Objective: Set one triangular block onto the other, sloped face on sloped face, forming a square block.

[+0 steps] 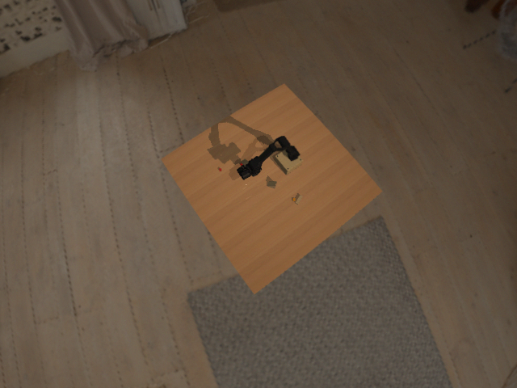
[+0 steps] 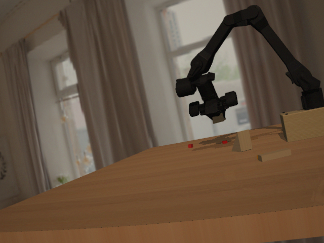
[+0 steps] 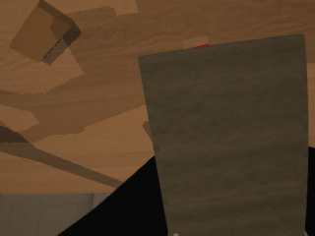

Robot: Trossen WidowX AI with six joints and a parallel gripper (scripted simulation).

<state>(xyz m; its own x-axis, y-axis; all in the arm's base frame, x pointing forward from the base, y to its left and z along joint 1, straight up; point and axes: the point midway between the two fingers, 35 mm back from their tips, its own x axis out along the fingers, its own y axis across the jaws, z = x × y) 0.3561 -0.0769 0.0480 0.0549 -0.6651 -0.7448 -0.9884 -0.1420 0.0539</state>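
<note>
Now: the tan piece 10 cm below my gripper tip, 10 cm behind it and 2 cm to the right of it.
</note>
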